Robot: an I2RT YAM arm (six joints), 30 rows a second.
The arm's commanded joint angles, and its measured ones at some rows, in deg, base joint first. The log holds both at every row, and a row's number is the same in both.
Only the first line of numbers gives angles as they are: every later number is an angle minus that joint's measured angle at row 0.
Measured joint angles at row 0:
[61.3, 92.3, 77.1, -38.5, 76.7, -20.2]
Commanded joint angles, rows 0 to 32:
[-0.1, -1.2, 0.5, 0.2, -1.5, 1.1]
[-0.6, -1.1, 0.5, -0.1, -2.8, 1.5]
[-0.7, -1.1, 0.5, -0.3, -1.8, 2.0]
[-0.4, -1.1, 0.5, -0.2, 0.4, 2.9]
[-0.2, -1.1, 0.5, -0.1, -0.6, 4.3]
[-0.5, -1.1, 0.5, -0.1, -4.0, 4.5]
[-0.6, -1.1, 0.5, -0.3, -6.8, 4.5]
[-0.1, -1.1, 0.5, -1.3, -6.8, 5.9]
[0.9, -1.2, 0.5, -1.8, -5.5, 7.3]
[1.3, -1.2, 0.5, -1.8, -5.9, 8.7]
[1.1, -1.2, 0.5, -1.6, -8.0, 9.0]
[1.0, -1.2, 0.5, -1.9, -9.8, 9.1]
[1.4, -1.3, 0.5, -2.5, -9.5, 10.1]
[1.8, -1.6, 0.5, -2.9, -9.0, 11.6]
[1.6, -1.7, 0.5, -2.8, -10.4, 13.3]
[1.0, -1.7, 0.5, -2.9, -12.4, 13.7]
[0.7, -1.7, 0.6, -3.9, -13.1, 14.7]
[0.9, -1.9, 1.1, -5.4, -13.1, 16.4]
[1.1, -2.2, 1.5, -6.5, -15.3, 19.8]
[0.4, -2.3, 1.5, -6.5, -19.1, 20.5]
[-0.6, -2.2, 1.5, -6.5, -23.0, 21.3]
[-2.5, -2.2, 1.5, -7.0, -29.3, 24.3]
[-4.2, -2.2, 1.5, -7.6, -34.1, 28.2]
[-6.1, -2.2, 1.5, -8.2, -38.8, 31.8]
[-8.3, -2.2, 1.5, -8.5, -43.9, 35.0]
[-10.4, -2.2, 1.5, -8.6, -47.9, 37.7]
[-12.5, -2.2, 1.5, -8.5, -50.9, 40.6]
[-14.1, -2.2, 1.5, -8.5, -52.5, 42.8]
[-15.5, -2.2, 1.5, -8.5, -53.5, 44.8]
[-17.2, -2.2, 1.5, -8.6, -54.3, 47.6]
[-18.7, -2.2, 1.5, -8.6, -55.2, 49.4]
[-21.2, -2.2, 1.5, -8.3, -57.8, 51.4]
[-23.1, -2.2, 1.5, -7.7, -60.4, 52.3]
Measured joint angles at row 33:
[-18.7, -0.8, 0.2, -8.5, -49.5, 41.4]
